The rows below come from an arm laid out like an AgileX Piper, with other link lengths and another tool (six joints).
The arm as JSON. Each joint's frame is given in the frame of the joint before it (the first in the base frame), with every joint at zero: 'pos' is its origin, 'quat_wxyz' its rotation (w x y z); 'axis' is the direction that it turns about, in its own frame. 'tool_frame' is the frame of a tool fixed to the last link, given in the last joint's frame.
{
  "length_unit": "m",
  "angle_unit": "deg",
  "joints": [
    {
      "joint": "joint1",
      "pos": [
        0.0,
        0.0,
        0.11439
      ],
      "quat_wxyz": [
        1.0,
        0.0,
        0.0,
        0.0
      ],
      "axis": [
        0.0,
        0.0,
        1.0
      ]
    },
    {
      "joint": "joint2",
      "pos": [
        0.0,
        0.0,
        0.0
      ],
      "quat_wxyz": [
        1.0,
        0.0,
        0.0,
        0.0
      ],
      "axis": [
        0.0,
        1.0,
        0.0
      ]
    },
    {
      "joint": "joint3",
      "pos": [
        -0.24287,
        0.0,
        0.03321
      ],
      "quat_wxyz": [
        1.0,
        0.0,
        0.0,
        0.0
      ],
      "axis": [
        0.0,
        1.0,
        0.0
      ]
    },
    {
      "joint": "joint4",
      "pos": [
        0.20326,
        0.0,
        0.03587
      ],
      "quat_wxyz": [
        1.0,
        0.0,
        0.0,
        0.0
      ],
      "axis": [
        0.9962,
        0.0,
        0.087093
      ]
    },
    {
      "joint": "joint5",
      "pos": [
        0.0,
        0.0,
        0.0
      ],
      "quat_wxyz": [
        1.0,
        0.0,
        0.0,
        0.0
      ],
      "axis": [
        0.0,
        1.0,
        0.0
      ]
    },
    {
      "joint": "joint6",
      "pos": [
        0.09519,
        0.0,
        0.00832
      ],
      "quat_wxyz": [
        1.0,
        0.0,
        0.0,
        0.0
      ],
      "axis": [
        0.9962,
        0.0,
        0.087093
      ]
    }
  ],
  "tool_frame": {
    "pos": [
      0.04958,
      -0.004,
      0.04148
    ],
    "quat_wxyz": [
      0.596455,
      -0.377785,
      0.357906,
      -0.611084
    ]
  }
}
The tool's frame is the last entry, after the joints.
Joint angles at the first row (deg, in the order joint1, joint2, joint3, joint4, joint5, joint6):
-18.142 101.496 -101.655 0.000 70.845 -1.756
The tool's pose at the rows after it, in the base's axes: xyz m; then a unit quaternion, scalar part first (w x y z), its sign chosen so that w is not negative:
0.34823, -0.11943, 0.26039, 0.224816, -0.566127, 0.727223, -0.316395
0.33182, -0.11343, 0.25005, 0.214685, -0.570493, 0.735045, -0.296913
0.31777, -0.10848, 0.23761, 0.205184, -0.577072, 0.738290, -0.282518
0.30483, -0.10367, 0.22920, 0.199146, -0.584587, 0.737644, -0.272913
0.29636, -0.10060, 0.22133, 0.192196, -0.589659, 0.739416, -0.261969
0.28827, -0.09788, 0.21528, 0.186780, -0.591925, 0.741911, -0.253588
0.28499, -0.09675, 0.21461, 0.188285, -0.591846, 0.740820, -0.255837
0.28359, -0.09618, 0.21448, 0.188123, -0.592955, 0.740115, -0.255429
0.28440, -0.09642, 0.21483, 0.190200, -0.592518, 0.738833, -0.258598
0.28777, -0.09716, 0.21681, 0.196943, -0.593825, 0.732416, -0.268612
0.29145, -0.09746, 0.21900, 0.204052, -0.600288, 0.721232, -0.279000
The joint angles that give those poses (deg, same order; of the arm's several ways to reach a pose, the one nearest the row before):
-18.379 99.124 -98.326 -0.301 70.786 -1.755
-18.405 95.983 -92.486 0.000 70.789 -1.757
-18.404 93.296 -86.515 0.000 69.614 -2.152
-18.405 90.683 -81.575 0.000 68.659 -2.898
-18.403 89.408 -78.497 0.000 68.425 -3.253
-18.404 88.096 -75.763 0.000 68.209 -3.301
-18.405 87.116 -74.370 0.000 67.468 -3.368
-18.405 86.790 -73.993 0.000 67.466 -3.518
-18.405 86.739 -73.869 0.000 66.934 -3.562
-18.404 86.740 -73.872 0.000 65.461 -4.110
-18.404 86.740 -73.871 0.000 63.895 -5.460

